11 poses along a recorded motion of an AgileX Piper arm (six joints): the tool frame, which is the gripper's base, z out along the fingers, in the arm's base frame.
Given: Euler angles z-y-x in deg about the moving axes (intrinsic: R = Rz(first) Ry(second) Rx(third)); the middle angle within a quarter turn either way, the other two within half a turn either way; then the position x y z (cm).
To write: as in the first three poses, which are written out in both.
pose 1, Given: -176.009, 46.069, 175.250, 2.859, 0.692, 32.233
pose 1, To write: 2.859, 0.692, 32.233, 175.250, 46.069, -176.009
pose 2, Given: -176.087, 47.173, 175.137, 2.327, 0.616, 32.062
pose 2, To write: 2.327, 0.616, 32.062, 175.137, 47.173, -176.087
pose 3, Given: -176.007, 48.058, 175.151, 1.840, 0.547, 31.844
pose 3, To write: 1.840, 0.547, 31.844, 175.151, 48.058, -176.007
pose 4, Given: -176.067, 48.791, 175.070, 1.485, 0.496, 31.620
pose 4, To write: 1.485, 0.496, 31.620, 175.070, 48.791, -176.067
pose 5, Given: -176.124, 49.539, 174.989, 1.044, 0.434, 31.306
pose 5, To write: 1.044, 0.434, 31.306, 174.989, 49.539, -176.124
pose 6, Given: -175.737, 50.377, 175.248, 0.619, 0.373, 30.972
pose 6, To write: 0.619, 0.373, 30.972, 175.248, 50.377, -175.737
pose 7, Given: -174.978, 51.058, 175.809, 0.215, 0.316, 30.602
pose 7, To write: 0.215, 0.316, 30.602, 175.809, 51.058, -174.978
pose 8, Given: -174.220, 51.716, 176.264, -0.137, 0.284, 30.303
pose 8, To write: -0.137, 0.284, 30.303, 176.264, 51.716, -174.220
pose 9, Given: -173.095, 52.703, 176.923, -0.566, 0.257, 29.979
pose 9, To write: -0.566, 0.257, 29.979, 176.923, 52.703, -173.095
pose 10, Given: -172.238, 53.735, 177.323, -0.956, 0.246, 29.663
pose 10, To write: -0.956, 0.246, 29.663, 177.323, 53.735, -172.238
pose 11, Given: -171.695, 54.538, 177.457, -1.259, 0.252, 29.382
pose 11, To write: -1.259, 0.252, 29.382, 177.457, 54.538, -171.695
